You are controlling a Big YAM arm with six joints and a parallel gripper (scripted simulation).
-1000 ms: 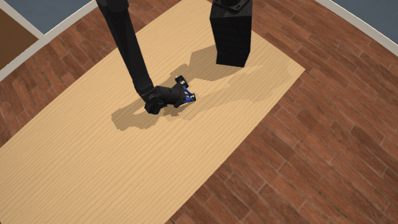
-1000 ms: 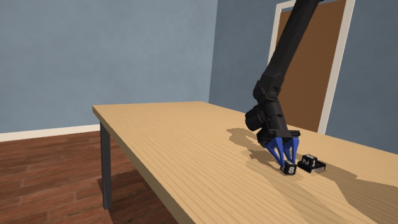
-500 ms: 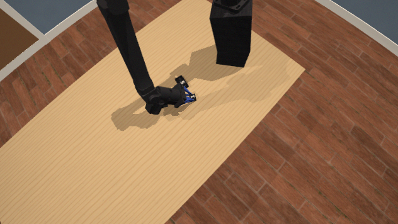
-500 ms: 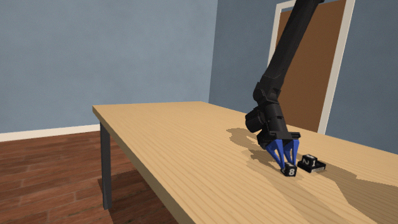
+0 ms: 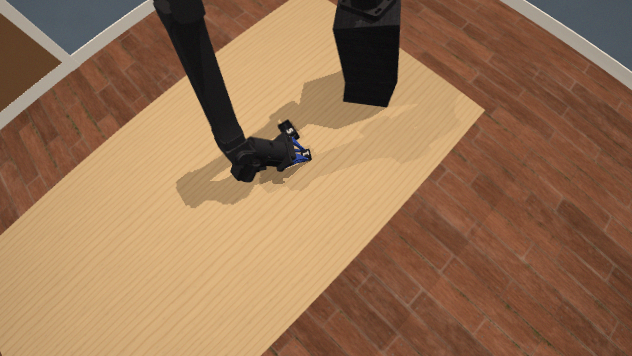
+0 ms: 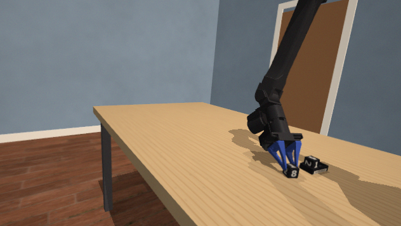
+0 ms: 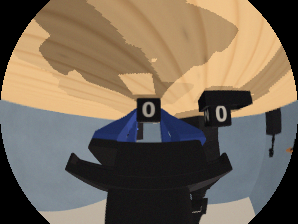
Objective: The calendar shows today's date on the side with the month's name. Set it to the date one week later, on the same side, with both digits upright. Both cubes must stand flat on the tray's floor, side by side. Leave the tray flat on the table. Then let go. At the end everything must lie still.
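Right now my hand is 1 cm past the black date cube and 1 cm above it. Round my hand: black tray 4 cm behind, 10 cm to the right, 1 cm below; then black cube 3 cm behind, 8 cm to the right.
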